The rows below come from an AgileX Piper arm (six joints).
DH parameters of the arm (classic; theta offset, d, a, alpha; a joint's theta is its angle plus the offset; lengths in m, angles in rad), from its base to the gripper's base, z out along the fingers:
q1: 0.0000 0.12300 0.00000 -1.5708
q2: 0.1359 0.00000 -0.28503 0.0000
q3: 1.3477 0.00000 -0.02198 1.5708
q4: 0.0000 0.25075 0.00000 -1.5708
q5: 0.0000 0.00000 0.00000 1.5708
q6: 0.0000 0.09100 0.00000 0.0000
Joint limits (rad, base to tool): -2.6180..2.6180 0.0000..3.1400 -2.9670..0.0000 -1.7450..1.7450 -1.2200..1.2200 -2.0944..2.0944
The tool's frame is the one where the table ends.
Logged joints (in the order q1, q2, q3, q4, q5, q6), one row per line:
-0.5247 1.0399 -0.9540 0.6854 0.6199 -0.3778
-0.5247 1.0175 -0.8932 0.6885 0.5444 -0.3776
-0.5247 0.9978 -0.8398 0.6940 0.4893 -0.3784
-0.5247 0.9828 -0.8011 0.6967 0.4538 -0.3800
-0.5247 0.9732 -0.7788 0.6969 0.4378 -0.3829
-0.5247 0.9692 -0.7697 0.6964 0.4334 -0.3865
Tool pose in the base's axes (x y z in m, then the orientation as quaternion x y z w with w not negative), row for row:
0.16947 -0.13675 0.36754 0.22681 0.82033 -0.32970 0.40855
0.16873 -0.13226 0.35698 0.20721 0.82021 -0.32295 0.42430
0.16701 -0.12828 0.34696 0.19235 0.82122 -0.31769 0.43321
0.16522 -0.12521 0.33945 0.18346 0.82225 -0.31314 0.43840
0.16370 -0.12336 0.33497 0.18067 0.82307 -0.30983 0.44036
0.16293 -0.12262 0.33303 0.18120 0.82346 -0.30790 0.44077
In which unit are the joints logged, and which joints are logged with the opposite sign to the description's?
The joints are logged in radians. Opposite sign: q4, q6.
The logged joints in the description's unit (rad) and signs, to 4 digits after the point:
-0.5247 1.0399 -0.9540 -0.6854 0.6199 0.3778
-0.5247 1.0175 -0.8932 -0.6885 0.5444 0.3776
-0.5247 0.9978 -0.8398 -0.6940 0.4893 0.3784
-0.5247 0.9828 -0.8011 -0.6967 0.4538 0.3800
-0.5247 0.9732 -0.7788 -0.6969 0.4378 0.3829
-0.5247 0.9692 -0.7697 -0.6964 0.4334 0.3865

